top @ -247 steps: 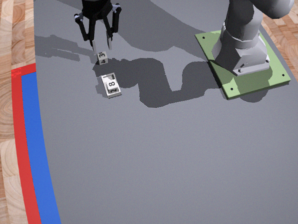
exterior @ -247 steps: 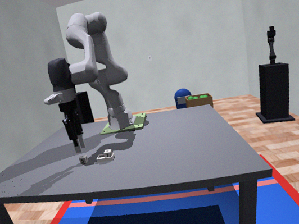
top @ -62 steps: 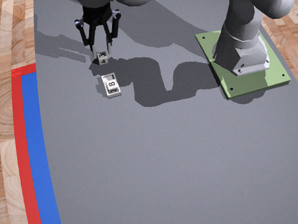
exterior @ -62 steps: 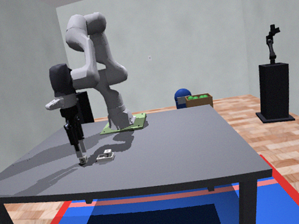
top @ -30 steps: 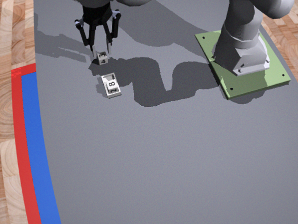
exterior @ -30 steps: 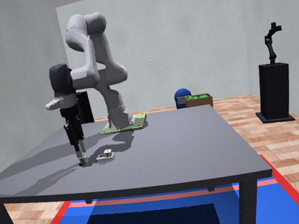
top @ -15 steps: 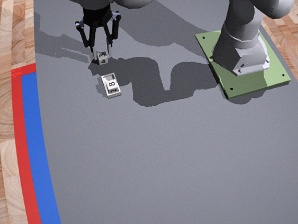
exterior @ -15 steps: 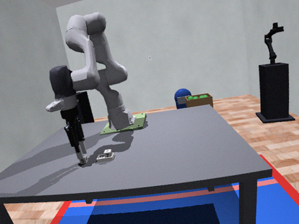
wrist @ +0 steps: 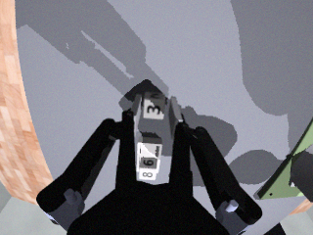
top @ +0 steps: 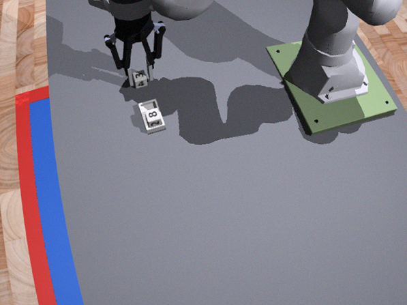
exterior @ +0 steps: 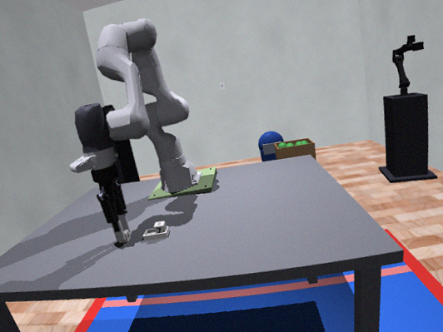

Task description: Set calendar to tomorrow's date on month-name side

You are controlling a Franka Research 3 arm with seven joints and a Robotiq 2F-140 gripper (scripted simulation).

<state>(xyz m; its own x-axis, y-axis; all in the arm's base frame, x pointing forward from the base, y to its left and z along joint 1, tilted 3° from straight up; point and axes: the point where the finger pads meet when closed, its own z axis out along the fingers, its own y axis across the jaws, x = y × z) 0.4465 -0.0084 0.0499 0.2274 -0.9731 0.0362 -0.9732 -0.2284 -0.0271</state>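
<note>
Now: the tray 2 cm behind my hand, 11 cm to the left of it and 4 cm below it.
</note>
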